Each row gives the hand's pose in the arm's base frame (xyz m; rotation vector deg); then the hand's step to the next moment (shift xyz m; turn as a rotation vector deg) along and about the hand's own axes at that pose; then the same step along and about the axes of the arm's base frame.
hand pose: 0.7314 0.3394 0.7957 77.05 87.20 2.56
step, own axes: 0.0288 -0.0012 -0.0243 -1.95 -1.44 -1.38
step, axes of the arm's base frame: -0.0122 0.0346 -0.0087 -2.33 -1.18 0.99
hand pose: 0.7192 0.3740 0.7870 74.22 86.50 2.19
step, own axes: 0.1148 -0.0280 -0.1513 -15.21 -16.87 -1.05
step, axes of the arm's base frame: -0.1047 0.1574 -0.0333 -15.06 -17.04 0.32
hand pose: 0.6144 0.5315 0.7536 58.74 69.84 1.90
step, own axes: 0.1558 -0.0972 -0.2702 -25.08 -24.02 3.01
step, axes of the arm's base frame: -0.1948 0.1951 -0.1753 -19.31 -28.87 2.93
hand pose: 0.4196 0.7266 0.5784 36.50 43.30 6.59
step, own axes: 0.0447 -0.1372 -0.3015 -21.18 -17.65 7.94
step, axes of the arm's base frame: -0.1866 0.0533 -0.2721 -12.36 -24.94 6.97
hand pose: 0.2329 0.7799 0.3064 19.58 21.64 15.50
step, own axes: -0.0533 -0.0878 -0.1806 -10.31 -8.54 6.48
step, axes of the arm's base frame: -0.1034 -0.0473 -0.1739 -4.97 -12.81 5.70
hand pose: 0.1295 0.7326 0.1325 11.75 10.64 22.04
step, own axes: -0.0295 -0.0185 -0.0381 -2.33 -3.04 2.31
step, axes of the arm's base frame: -0.0286 -0.0221 -0.0368 -0.55 -4.04 1.84
